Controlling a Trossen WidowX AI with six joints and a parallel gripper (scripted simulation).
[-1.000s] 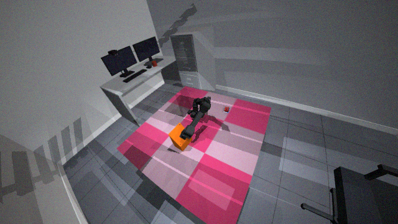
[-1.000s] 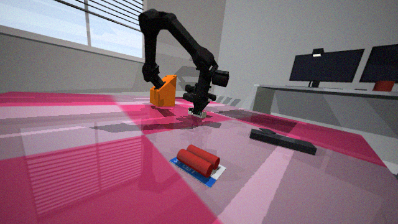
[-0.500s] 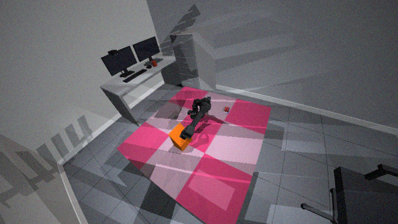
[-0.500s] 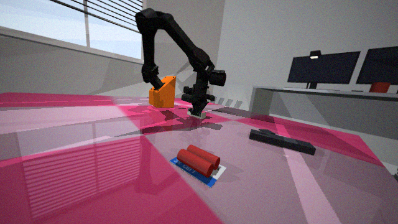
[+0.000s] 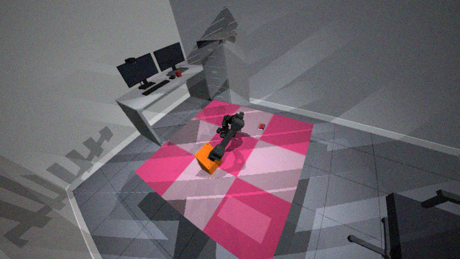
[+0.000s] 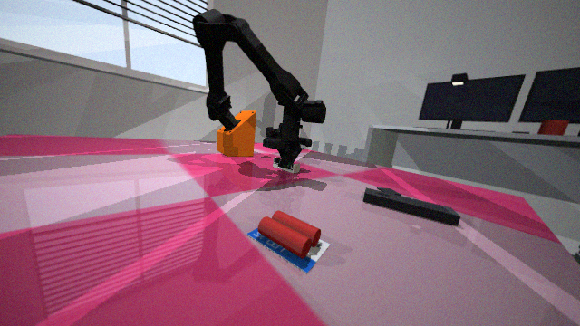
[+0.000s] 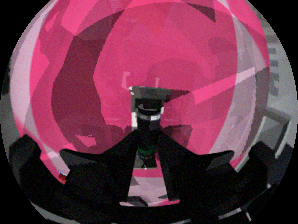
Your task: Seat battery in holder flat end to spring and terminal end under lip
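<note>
Right now the battery is 1 cm above my gripper tip. Also, from my gripper tip: flat black bar (35 cm ahead, 1 cm to the right, 1 cm above).
</note>
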